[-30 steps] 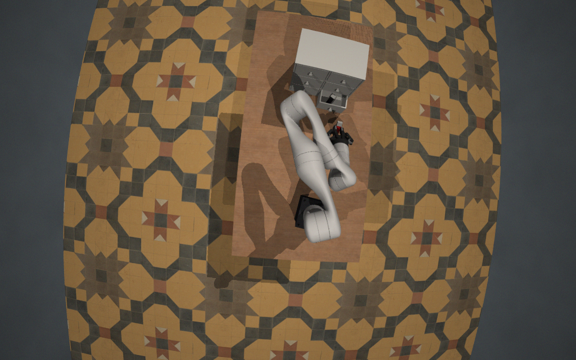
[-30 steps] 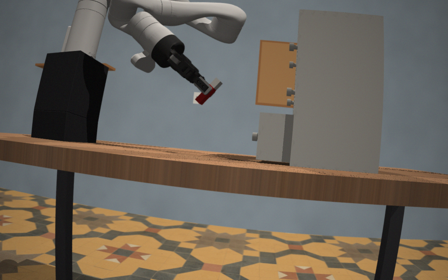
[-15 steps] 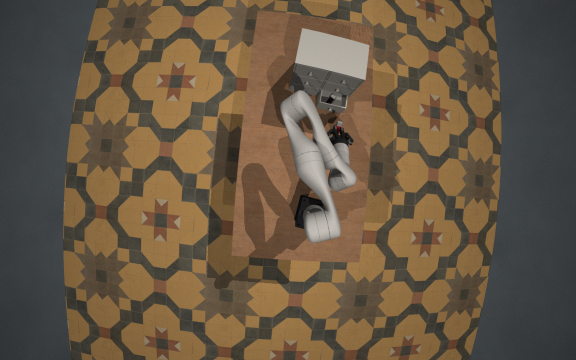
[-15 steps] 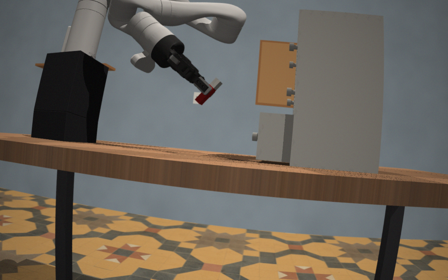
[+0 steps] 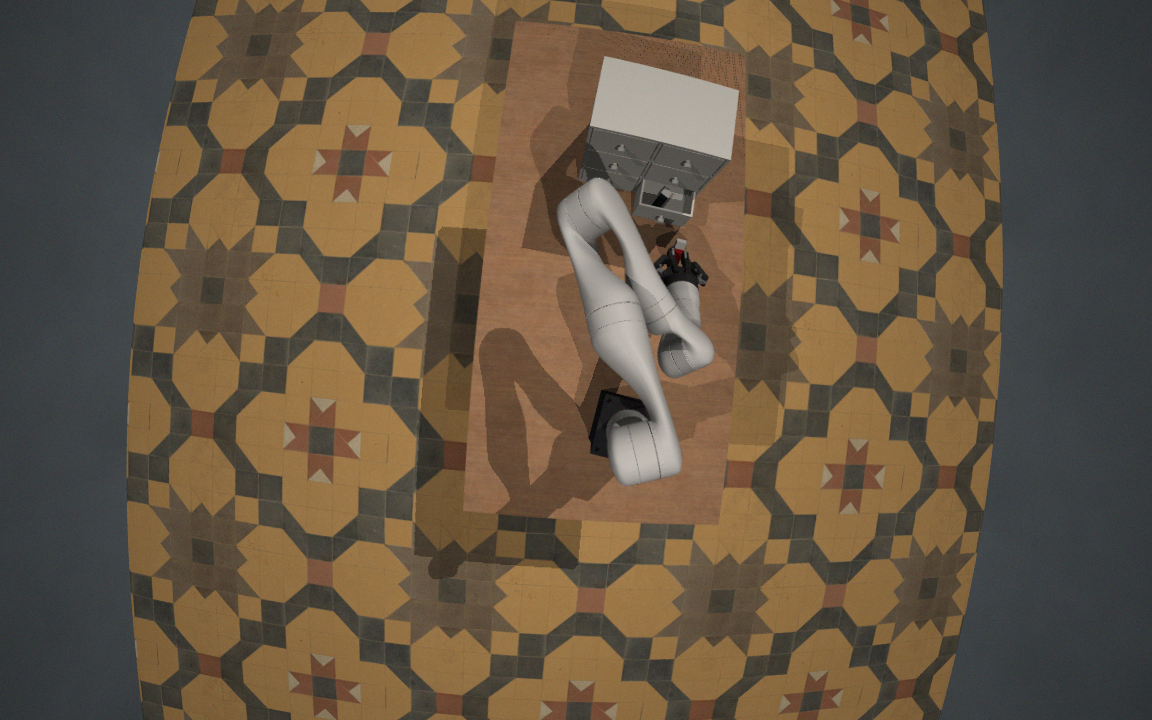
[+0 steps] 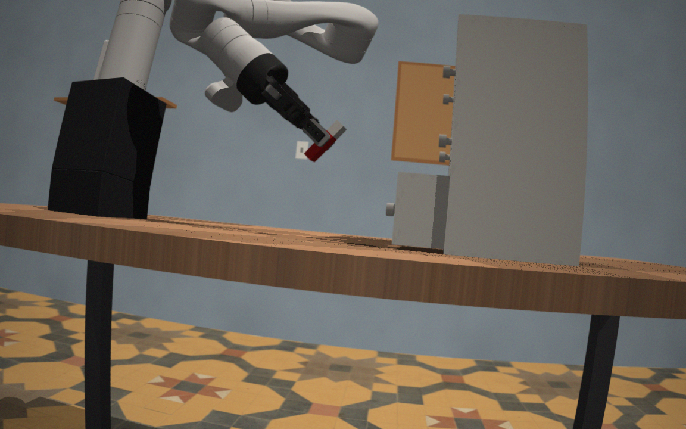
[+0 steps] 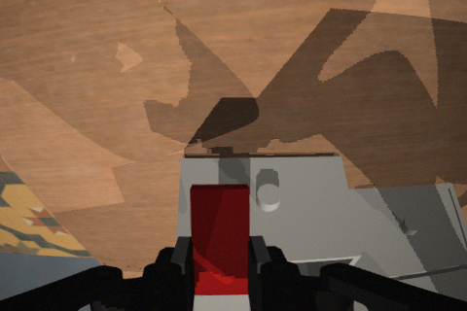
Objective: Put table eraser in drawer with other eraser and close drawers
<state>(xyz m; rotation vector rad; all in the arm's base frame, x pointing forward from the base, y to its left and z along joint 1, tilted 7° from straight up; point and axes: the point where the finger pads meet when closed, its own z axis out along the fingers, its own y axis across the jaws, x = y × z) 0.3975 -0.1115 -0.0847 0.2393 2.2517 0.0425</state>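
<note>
Now: hand 180 mm short of the dark block, 130 mm above it and 10 mm to the right of it. From my hand the other things lie so: white eraser: 10 mm ahead.
</note>
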